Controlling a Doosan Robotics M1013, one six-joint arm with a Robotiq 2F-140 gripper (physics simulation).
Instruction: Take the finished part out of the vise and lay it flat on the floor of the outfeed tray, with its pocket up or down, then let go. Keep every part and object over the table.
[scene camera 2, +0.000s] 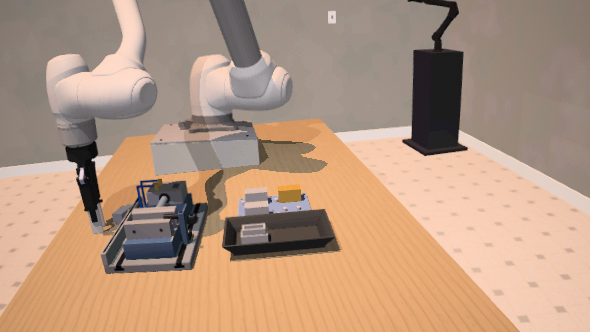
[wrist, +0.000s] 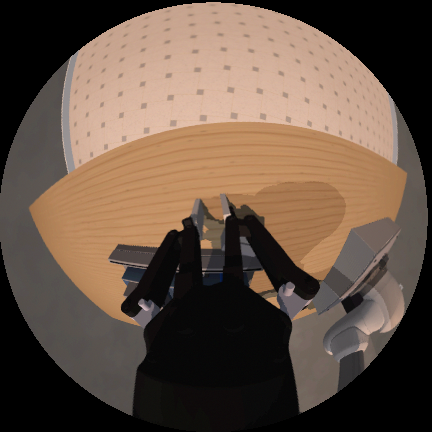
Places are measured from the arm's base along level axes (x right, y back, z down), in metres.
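Where they show: gripper, fingertip midpoint: (scene camera 2: 99, 229) (wrist: 211, 203); arm's base at its link origin: (scene camera 2: 212, 127) (wrist: 368, 274).
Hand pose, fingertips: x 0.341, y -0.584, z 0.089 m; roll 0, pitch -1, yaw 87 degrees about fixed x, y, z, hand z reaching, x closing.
Note:
Things, the pixels of their top centre, and the offset from my fingertips.
- vise at its top centre: (wrist: 180, 315) (scene camera 2: 155, 200) dz -0.098, dx -0.173, dy -0.091 m
- pale part at its top centre: (scene camera 2: 253, 226) dz -0.046, dx -0.389, dy -0.190 m
- light blue plate at its top centre: (scene camera 2: 274, 208) dz -0.007, dx -0.462, dy -0.032 m
- orange block at its top centre: (scene camera 2: 289, 187) dz -0.043, dx -0.514, dy +0.011 m
- grey block at its top centre: (wrist: 242, 245) (scene camera 2: 122, 208) dz -0.034, dx -0.063, dy +0.039 m
The vise (scene camera 2: 151, 248) (wrist: 131, 253) stands at the left of the table, blue with pale jaws on a grey base. The finished part cannot be made out between its jaws. The black outfeed tray (scene camera 2: 290, 245) stands right of the vise and holds a pale part (scene camera 2: 254, 234) with its pocket up, near its left end. My gripper (scene camera 2: 98, 230) (wrist: 211, 203) points down low over the table, just left of the vise in the scene view. Its fingers are partly closed, with an empty gap between them, so it is open. In the wrist view the fingers hide part of the vise.
Behind the tray, a light blue plate (scene camera 2: 274, 206) carries pale blocks and an orange block (scene camera 2: 289, 193). A grey block (scene camera 2: 121, 214) stands at the vise's left side, close to my fingers. Blue tubes rise at the vise's rear. The robot base (scene camera 2: 207, 156) (wrist: 372, 239) is farther back.

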